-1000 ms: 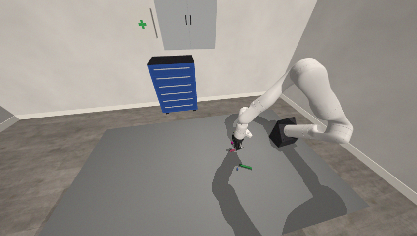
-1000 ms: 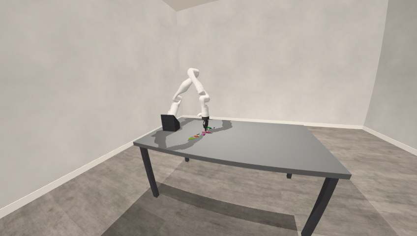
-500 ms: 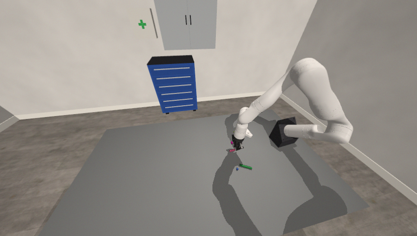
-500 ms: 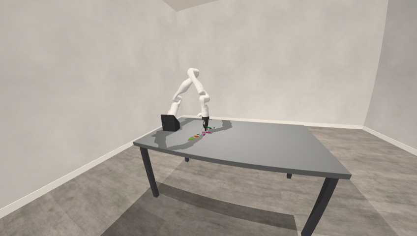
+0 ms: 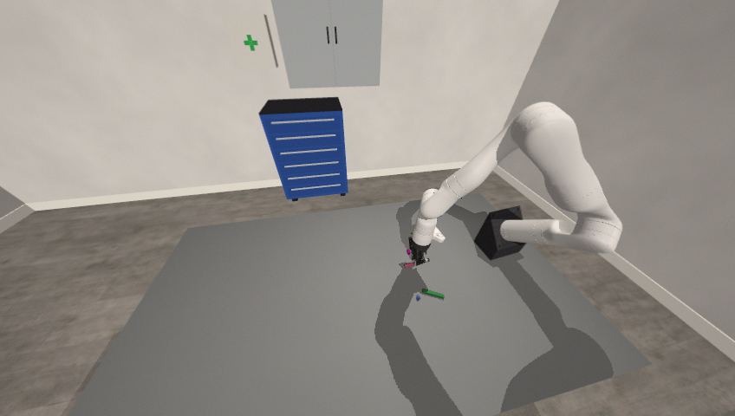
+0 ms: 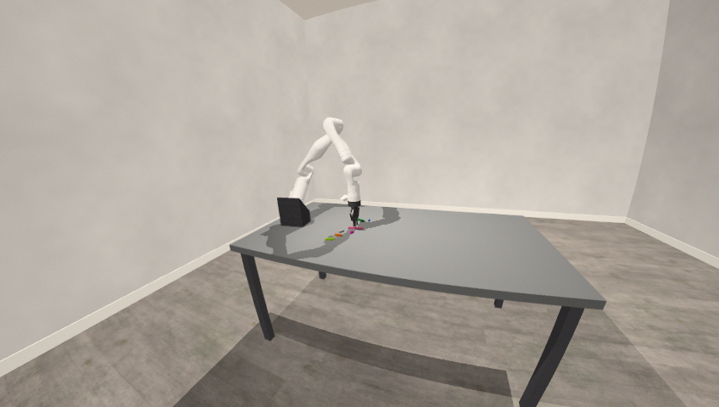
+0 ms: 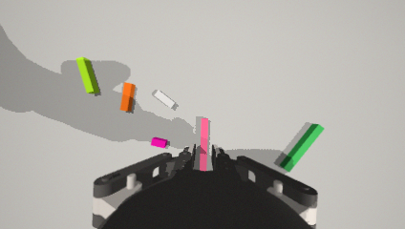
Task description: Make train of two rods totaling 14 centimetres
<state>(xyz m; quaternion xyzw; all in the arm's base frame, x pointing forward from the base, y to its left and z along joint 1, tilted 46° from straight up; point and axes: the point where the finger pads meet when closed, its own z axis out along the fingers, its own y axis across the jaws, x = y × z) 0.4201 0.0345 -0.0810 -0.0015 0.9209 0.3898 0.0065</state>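
My gripper is now 30 mm above the pink rod. Also, from my hand: orange rod (70 mm behind, 120 mm to the right, 30 mm below); then grey rod (70 mm behind, 60 mm to the right, 30 mm below); then magenta rod (70 mm to the right, 30 mm below).
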